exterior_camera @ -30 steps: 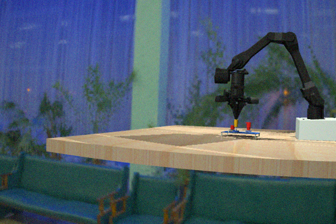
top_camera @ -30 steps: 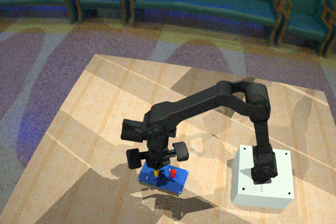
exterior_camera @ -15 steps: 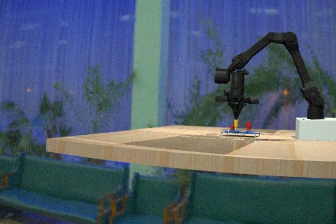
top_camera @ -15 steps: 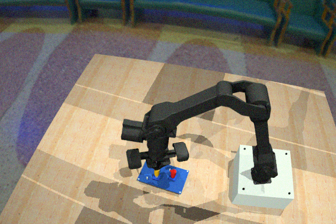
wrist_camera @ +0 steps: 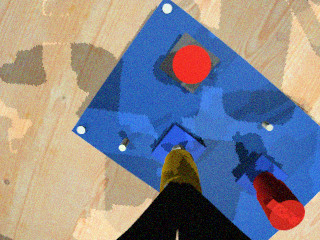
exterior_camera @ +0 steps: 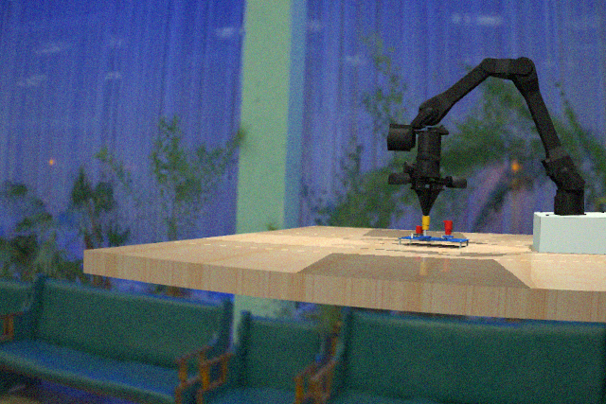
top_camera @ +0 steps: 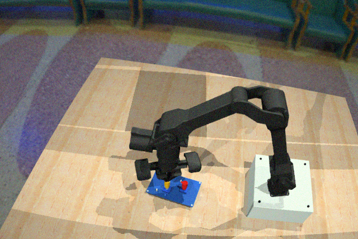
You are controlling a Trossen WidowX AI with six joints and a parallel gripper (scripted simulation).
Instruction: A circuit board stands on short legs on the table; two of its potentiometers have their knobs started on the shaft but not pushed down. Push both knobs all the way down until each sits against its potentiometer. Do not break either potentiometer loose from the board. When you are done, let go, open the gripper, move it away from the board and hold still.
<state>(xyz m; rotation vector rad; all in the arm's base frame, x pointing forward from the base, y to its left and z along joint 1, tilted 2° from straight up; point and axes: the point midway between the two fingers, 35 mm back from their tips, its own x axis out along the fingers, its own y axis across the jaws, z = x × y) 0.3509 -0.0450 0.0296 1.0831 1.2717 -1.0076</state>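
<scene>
My gripper tip is 10 mm above the yellow knob. From my gripper tip the other things lie so: red knob 60 mm behind, 20 mm below.
</scene>
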